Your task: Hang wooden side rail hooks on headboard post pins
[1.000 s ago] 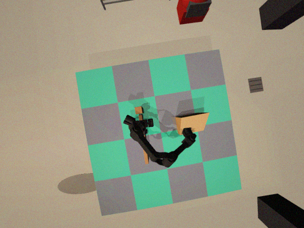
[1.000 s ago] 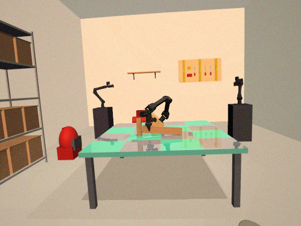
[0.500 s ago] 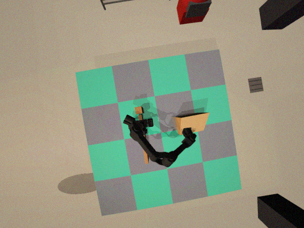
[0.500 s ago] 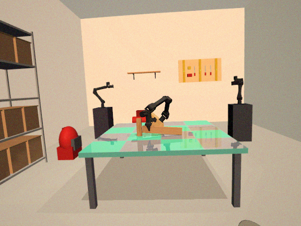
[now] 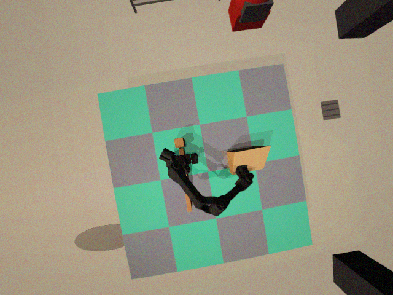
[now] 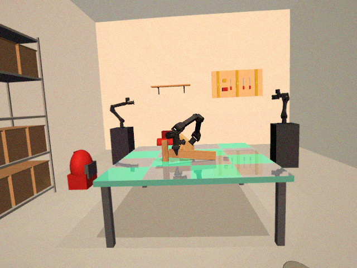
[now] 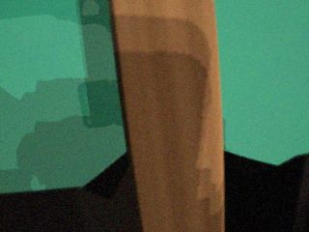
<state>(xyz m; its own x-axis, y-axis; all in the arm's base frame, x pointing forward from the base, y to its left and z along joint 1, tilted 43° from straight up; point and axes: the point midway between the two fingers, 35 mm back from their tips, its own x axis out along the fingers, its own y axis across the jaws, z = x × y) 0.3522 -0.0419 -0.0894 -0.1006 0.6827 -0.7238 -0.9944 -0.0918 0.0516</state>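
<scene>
The headboard post is 100 mm to the right of my gripper tip and 40 mm above it.
</scene>
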